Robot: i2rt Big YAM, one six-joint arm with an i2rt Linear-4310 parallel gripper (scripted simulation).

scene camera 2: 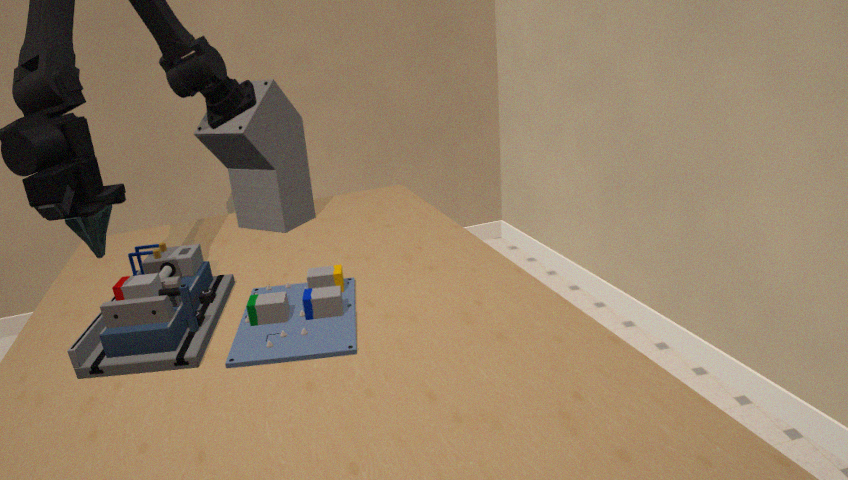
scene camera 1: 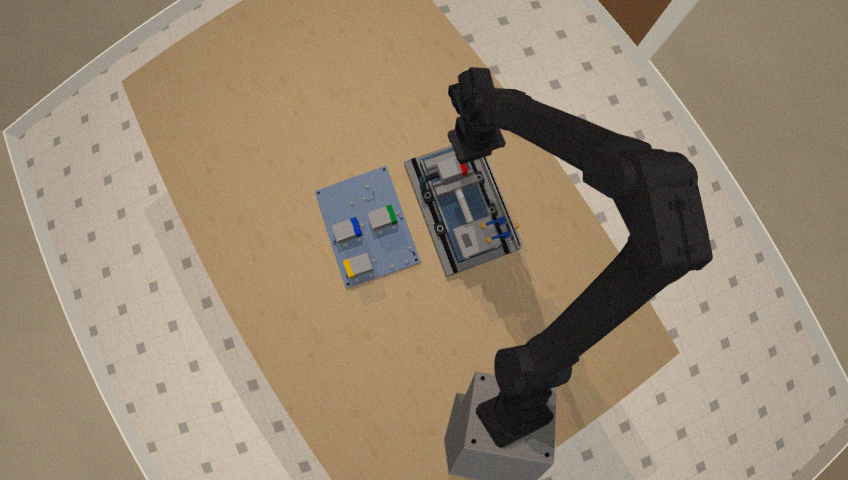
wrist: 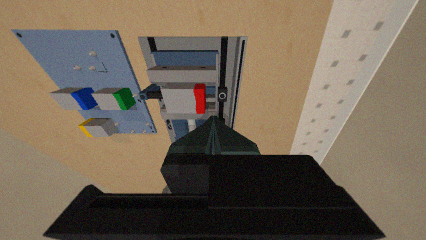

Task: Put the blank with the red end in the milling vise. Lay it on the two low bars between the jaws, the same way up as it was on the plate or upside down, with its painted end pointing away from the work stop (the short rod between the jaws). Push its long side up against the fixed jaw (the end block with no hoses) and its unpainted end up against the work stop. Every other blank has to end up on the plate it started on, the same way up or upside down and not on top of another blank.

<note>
I see my gripper [scene camera 2: 101, 256], a red-ended blank [scene camera 2: 140, 286], a blue-ended blank [scene camera 2: 324, 302] and a yellow-ended blank [scene camera 2: 327, 276].
The red-ended blank is seen too in the wrist view [wrist: 179, 98]. The blue-ended blank also shows in the wrist view [wrist: 70, 98]. My gripper also shows in scene camera 1 [scene camera 1: 472, 154] and in the wrist view [wrist: 213, 120].
</note>
